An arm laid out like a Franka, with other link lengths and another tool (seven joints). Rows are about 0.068 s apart.
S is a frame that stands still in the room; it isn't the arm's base.
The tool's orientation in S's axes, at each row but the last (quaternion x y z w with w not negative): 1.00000, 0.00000, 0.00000, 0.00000; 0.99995, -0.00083, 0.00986, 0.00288; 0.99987, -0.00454, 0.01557, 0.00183; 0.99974, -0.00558, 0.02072, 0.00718; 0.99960, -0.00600, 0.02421, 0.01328; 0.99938, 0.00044, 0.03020, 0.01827
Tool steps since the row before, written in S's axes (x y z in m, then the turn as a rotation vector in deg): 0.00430, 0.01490, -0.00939, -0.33, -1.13, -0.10; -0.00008, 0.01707, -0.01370, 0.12, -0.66, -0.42; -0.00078, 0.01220, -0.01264, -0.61, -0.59, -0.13; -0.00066, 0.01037, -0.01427, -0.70, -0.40, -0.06; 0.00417, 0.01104, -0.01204, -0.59, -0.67, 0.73; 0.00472, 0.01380, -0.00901, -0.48, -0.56, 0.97
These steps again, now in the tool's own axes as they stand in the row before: 0.00430, -0.01490, 0.00939, -0.33, 1.13, 0.10; -0.00038, -0.01715, 0.01360, 0.11, 0.66, 0.43; -0.00128, -0.01224, 0.01256, -0.61, 0.60, 0.11; -0.00136, -0.01056, 0.01408, -0.70, 0.41, 0.04; 0.00345, -0.01140, 0.01193, -0.55, 0.70, -0.74; 0.00420, -0.01412, 0.00877, -0.42, 0.60, -0.98
